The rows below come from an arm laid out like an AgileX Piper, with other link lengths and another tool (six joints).
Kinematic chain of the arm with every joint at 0, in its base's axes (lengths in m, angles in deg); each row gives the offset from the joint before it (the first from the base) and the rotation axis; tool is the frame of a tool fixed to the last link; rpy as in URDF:
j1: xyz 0 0 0.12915 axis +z
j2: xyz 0 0 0 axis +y
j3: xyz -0.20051 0 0.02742 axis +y
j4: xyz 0.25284 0 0.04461 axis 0.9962 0 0.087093
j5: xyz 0 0 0 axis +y
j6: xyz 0.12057 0 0.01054 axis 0.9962 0 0.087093
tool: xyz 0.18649 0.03 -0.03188 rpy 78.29 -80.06 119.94
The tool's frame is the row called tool.
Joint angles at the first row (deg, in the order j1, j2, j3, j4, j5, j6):
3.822, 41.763, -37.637, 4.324, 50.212, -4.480
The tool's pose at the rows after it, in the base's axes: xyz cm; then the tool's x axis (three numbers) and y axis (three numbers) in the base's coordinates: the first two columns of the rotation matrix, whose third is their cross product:
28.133, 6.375, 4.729, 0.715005, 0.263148, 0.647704, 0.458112, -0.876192, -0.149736
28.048, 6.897, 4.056, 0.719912, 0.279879, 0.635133, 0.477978, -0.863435, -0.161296
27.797, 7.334, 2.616, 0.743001, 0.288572, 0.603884, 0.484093, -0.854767, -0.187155
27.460, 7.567, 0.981, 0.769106, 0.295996, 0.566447, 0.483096, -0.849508, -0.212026
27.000, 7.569, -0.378, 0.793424, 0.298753, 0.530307, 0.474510, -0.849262, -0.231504
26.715, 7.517, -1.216, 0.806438, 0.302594, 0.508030, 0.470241, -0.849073, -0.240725
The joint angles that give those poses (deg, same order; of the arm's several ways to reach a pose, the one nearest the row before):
3.822, 42.218, -37.636, 4.494, 49.715, -6.739
3.823, 44.025, -37.636, 6.077, 49.107, -8.800
3.824, 47.523, -37.638, 7.415, 48.266, -10.206
3.822, 51.395, -37.637, 8.274, 47.334, -11.235
3.822, 54.447, -37.677, 8.430, 46.938, -11.454
3.822, 56.325, -37.678, 8.430, 46.605, -11.664

